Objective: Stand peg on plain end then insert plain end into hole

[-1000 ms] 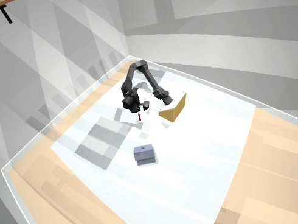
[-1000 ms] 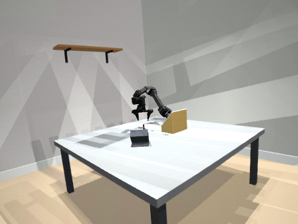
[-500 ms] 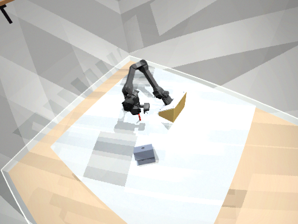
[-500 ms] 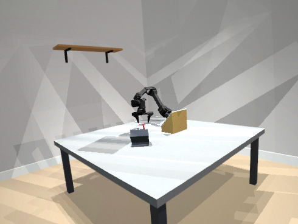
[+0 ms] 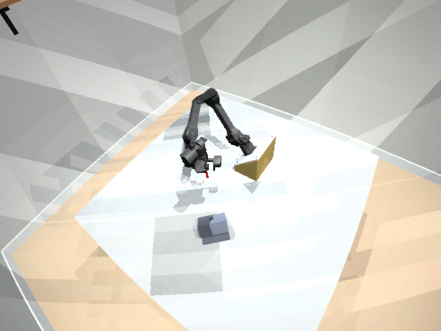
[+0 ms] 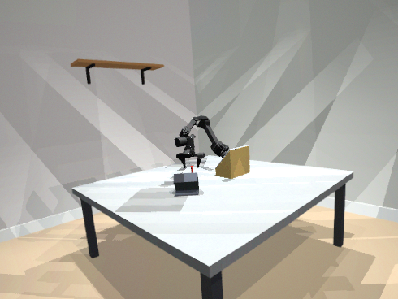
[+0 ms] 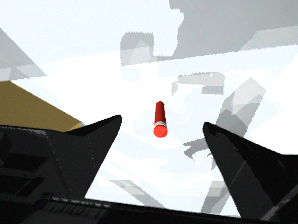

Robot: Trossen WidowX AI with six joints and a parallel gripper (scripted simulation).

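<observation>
Right now the red peg is 10 mm below my gripper tip. The rest, counted from my gripper tip: grey sloped panel: 220 mm ahead, 200 mm to the left, 10 mm below.
</observation>
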